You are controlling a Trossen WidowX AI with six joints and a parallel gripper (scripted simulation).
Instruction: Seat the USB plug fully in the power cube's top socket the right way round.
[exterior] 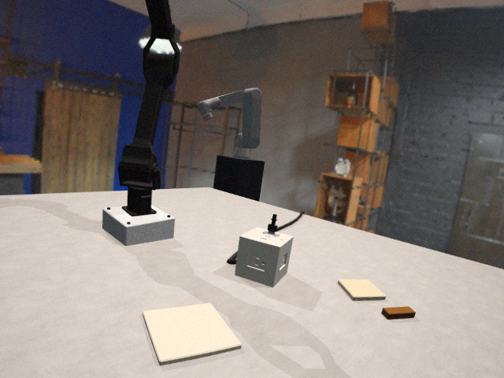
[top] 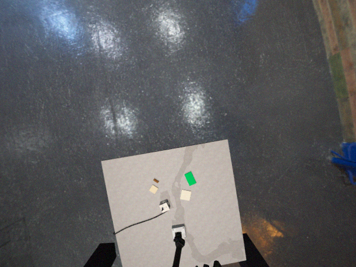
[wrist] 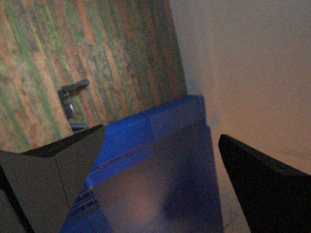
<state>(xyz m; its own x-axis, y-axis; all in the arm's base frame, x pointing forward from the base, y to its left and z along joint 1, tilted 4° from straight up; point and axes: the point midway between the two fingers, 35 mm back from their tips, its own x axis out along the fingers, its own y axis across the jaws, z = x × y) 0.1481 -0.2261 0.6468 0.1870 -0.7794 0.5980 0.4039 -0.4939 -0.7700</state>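
Now: gripper tip 110 mm short of the black USB plug, 410 mm to the right of it and 600 mm above it. From my gripper tip the other things lie so: green card (350 mm ahead, 110 mm to the left, 690 mm below); then brown block (360 mm ahead, 460 mm to the left, 690 mm below).
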